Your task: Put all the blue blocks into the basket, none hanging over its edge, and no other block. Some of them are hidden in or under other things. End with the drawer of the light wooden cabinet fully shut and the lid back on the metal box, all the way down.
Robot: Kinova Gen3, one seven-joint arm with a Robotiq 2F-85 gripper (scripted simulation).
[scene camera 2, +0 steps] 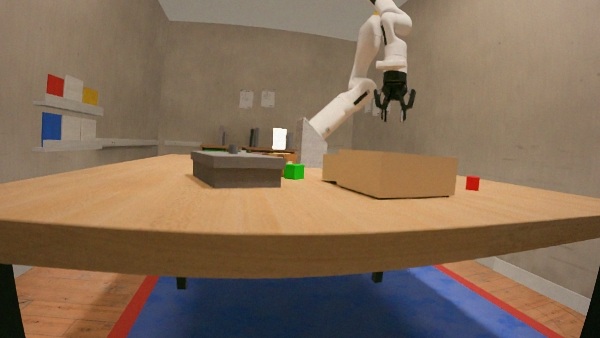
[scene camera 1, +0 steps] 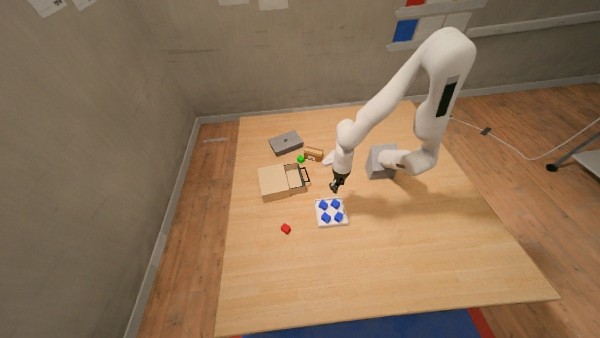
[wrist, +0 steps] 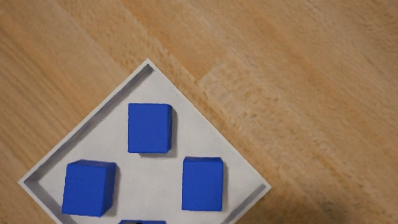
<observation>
In view: the gripper [scene camera 2: 393, 122], a white basket [wrist: 142, 180] and a light wooden cabinet [scene camera 2: 383, 175].
Scene camera 2 does not show the white basket, which is hidden by the light wooden cabinet. The wrist view misses the light wooden cabinet: it is out of frame.
</observation>
